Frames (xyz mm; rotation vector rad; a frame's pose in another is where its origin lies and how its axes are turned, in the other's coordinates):
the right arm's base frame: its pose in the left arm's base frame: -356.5 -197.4 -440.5 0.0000 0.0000 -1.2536
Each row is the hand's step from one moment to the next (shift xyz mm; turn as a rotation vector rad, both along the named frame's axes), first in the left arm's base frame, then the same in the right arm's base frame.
Working: the left arm's base frame: its pose in the right arm's base frame: -76.4 400.3 440.5 0.0000 0.0000 1.2536

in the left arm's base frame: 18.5 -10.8 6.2 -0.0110 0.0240 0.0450
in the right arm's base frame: 16.0 14.2 6.2 -0.0262 -0.0030 0.0450
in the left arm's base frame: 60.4 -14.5 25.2 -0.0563 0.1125 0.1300
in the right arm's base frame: 32.6 52.9 25.2 -0.1244 -0.0184 0.1300
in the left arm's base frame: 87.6 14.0 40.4 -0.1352 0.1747 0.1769
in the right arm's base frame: 14.0 87.6 40.4 -0.2082 -0.0740 0.1769
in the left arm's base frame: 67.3 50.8 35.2 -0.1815 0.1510 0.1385
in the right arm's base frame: -27.3 79.8 35.2 -0.2001 -0.1253 0.1385
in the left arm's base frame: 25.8 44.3 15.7 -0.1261 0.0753 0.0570
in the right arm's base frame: -34.0 38.3 15.7 -0.1109 -0.0963 0.0570
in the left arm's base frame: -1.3 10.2 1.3 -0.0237 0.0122 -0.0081
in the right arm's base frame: -10.1 1.9 1.3 -0.0190 -0.0187 -0.0081
